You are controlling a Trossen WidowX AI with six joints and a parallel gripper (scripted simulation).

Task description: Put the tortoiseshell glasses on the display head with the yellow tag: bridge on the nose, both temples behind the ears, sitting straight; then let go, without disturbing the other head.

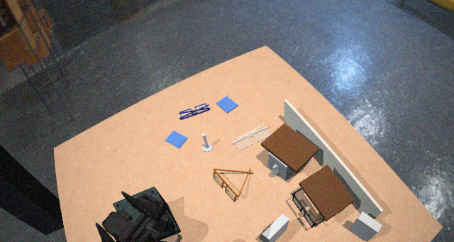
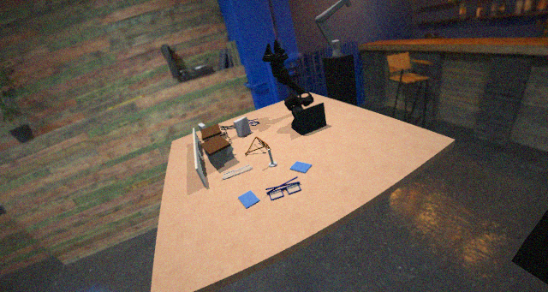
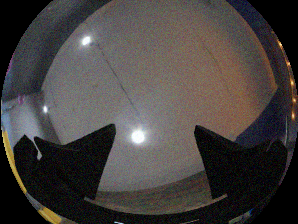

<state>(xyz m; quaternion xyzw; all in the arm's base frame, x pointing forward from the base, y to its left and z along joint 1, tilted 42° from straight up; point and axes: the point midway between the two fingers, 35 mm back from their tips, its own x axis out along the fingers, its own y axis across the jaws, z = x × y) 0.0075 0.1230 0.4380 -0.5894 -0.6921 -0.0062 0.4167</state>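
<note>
The short grey post is 30 cm ahead of my gripper tip, 42 cm to the left of it and 50 cm below it. From my gripper tip the other things lie so: grey display head (49 cm ahead, 18 cm to the left, 47 cm below); then long upright panel (63 cm ahead, 7 cm to the left, 47 cm below).
</note>
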